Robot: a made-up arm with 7 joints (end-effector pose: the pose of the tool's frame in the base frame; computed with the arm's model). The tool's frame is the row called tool. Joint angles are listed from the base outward.
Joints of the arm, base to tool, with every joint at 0 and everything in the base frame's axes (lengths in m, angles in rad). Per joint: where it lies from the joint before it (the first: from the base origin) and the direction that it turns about. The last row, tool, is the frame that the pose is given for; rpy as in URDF.
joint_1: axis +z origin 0 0 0.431
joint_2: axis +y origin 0 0 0
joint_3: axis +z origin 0 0 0.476
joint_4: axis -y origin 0.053 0 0
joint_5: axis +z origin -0.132 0 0.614
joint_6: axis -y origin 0 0 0
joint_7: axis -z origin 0.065 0 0
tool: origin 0 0 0 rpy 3.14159 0 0
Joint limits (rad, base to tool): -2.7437..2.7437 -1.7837..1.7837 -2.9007..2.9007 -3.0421..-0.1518 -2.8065..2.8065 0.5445..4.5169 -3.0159..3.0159
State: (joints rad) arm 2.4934 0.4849 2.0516 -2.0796 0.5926 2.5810 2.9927
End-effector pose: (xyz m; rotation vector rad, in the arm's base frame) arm -0.2926 -0.5814 0.8494 1.7939 1.0129 0.0345
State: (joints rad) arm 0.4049 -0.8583 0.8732 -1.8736 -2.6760 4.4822 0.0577
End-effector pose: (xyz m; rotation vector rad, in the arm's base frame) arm -0.2488 0.4100 1.0036 -1.4888 2.1626 0.2212
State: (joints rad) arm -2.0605 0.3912 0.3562 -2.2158 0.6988 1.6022 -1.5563
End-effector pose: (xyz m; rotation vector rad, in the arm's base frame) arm -0.1000 -0.6861 0.3506 -1.9778 0.5249 -0.9565
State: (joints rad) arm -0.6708 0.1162 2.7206 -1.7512 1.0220 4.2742 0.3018
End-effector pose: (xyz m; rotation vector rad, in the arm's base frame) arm -0.2171 0.5260 1.0130 -1.1238 0.3274 -0.4983
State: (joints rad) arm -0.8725 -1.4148 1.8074 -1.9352 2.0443 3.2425 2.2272
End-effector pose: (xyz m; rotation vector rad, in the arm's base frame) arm 0.2642 0.6999 0.3893 -0.6006 1.6537 -0.0575
